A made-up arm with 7 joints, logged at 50 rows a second.
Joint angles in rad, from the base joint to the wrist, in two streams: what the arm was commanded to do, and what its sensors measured. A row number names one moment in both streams.
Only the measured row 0 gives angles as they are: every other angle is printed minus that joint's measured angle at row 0.
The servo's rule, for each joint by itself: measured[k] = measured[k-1] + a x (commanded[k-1-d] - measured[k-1]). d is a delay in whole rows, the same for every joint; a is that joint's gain. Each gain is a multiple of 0.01, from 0.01 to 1. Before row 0 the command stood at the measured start. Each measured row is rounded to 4 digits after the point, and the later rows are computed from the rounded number. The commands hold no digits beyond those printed.
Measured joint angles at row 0:
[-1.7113 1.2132 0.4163 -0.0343 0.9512 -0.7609 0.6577]
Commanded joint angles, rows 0 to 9:
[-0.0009 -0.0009 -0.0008 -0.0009 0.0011 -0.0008 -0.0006]
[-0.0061 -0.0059 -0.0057 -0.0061 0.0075 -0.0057 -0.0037]
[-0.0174 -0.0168 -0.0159 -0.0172 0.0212 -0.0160 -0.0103]
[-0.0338 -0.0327 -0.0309 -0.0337 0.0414 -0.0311 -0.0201]
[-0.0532 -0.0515 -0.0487 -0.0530 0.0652 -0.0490 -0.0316]
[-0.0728 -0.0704 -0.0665 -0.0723 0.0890 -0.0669 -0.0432]
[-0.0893 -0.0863 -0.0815 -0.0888 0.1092 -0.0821 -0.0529]
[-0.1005 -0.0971 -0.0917 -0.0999 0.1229 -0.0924 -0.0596]
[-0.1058 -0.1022 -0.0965 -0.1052 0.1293 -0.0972 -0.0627]
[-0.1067 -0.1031 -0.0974 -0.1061 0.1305 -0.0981 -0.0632]
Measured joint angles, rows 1 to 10:
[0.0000 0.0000 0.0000 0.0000 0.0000 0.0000 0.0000]
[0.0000 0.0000 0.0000 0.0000 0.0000 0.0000 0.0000]
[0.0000 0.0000 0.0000 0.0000 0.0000 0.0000 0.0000]
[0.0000 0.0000 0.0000 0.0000 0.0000 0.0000 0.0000]
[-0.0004 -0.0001 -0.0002 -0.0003 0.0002 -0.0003 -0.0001]
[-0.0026 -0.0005 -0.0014 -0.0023 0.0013 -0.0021 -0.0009]
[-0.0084 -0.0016 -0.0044 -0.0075 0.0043 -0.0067 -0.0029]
[-0.0183 -0.0038 -0.0100 -0.0167 0.0099 -0.0148 -0.0065]
[-0.0319 -0.0071 -0.0181 -0.0294 0.0182 -0.0261 -0.0118]
[-0.0479 -0.0115 -0.0283 -0.0444 0.0288 -0.0396 -0.0184]
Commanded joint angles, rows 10 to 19:
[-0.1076 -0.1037 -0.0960 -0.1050 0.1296 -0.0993 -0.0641]
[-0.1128 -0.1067 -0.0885 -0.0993 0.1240 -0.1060 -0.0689]
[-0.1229 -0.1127 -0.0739 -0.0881 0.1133 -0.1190 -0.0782]
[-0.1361 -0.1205 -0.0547 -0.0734 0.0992 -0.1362 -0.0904]
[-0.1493 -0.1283 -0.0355 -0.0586 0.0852 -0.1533 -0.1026]
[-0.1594 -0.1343 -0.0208 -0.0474 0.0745 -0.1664 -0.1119]
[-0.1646 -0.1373 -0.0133 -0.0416 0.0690 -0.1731 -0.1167]
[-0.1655 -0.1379 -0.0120 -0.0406 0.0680 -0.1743 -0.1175]
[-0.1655 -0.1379 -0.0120 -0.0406 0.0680 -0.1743 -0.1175]
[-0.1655 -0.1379 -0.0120 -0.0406 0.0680 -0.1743 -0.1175]
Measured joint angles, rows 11 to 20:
[-0.0640 -0.0167 -0.0395 -0.0599 0.0409 -0.0536 -0.0256]
[-0.0782 -0.0223 -0.0505 -0.0739 0.0532 -0.0664 -0.0327]
[-0.0890 -0.0279 -0.0602 -0.0849 0.0646 -0.0766 -0.0390]
[-0.0959 -0.0332 -0.0680 -0.0923 0.0745 -0.0837 -0.0441]
[-0.1005 -0.0381 -0.0739 -0.0967 0.0828 -0.0888 -0.0483]
[-0.1053 -0.0429 -0.0770 -0.0976 0.0890 -0.0945 -0.0526]
[-0.1122 -0.0478 -0.0763 -0.0943 0.0926 -0.1026 -0.0580]
[-0.1215 -0.0529 -0.0718 -0.0870 0.0936 -0.1137 -0.0648]
[-0.1323 -0.0582 -0.0642 -0.0771 0.0923 -0.1268 -0.0727]
[-0.1429 -0.0635 -0.0551 -0.0667 0.0896 -0.1399 -0.0809]

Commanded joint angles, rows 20 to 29:
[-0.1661 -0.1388 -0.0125 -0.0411 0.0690 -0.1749 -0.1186]
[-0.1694 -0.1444 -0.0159 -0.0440 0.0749 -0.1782 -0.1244]
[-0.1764 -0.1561 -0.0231 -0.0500 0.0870 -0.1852 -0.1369]
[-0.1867 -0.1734 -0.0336 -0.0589 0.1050 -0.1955 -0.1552]
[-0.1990 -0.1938 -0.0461 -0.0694 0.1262 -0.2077 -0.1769]
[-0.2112 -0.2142 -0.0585 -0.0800 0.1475 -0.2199 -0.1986]
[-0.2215 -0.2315 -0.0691 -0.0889 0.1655 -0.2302 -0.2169]
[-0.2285 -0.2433 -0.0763 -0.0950 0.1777 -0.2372 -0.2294]
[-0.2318 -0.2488 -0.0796 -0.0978 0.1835 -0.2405 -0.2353]
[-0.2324 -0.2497 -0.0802 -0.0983 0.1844 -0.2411 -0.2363]
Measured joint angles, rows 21 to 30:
[-0.1514 -0.0687 -0.0463 -0.0579 0.0865 -0.1509 -0.0884]
[-0.1569 -0.0735 -0.0391 -0.0518 0.0837 -0.1586 -0.0945]
[-0.1603 -0.0780 -0.0334 -0.0479 0.0813 -0.1638 -0.0993]
[-0.1623 -0.0822 -0.0289 -0.0453 0.0793 -0.1673 -0.1031]
[-0.1638 -0.0862 -0.0255 -0.0438 0.0778 -0.1698 -0.1064]
[-0.1660 -0.0903 -0.0235 -0.0439 0.0774 -0.1726 -0.1102]
[-0.1701 -0.0949 -0.0234 -0.0460 0.0788 -0.1768 -0.1158]
[-0.1766 -0.1004 -0.0255 -0.0505 0.0827 -0.1830 -0.1241]
[-0.1853 -0.1069 -0.0298 -0.0571 0.0892 -0.1912 -0.1352]
[-0.1954 -0.1144 -0.0358 -0.0651 0.0979 -0.2007 -0.1485]

